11 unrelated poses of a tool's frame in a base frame.
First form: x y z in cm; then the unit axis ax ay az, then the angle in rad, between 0 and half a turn.
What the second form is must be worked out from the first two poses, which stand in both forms.
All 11 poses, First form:
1: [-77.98 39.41 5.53 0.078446 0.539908 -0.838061 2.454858]
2: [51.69 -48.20 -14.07 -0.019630 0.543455 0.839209 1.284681]
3: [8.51 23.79 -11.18 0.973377 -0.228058 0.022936 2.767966]
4: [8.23 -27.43 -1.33 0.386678 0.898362 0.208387 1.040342]
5: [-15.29 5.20 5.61 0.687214 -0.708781 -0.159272 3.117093]
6: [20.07 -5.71 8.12 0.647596 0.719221 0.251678 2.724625]
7: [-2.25 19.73 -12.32 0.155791 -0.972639 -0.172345 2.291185]
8: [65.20 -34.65 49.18 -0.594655 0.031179 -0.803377 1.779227]
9: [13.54 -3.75 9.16 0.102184 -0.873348 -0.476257 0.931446]
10: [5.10 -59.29 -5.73 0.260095 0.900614 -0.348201 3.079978]
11: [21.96 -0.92 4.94 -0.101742 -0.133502 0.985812 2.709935]
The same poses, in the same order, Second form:
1: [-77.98 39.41 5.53 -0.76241 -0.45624 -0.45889 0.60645 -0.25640 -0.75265]
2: [51.69 -48.20 -14.07 0.28250 0.79744 -0.53319 -0.81275 0.49422 0.30852]
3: [8.51 23.79 -11.18 0.89855 -0.42029 0.12635 -0.43703 -0.83058 0.34518]
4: [8.23 -27.43 -1.33 0.57980 0.35138 -0.73510 -0.00812 0.90467 0.42603]
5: [-15.29 5.20 5.61 -0.05532 -0.97792 -0.20151 -0.97012 0.00489 0.24258]
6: [20.07 -5.71 8.12 -0.11149 0.99355 0.02073 0.78970 0.07592 0.60878]
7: [-2.25 19.73 -12.32 -0.61940 -0.38101 0.68642 -0.12196 0.91042 0.39530]
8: [65.20 -34.65 49.18 0.21986 -0.80837 0.54608 0.76361 -0.20575 -0.61202]
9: [13.54 -3.75 9.16 0.60089 -0.41818 0.68122 0.34619 0.90431 0.24976]
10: [5.10 -59.29 -5.73 -0.86293 0.44661 -0.23641 0.48949 0.62257 -0.61058]
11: [21.96 -0.92 4.94 -0.88852 0.43836 -0.13554 -0.38652 -0.87426 -0.29371]
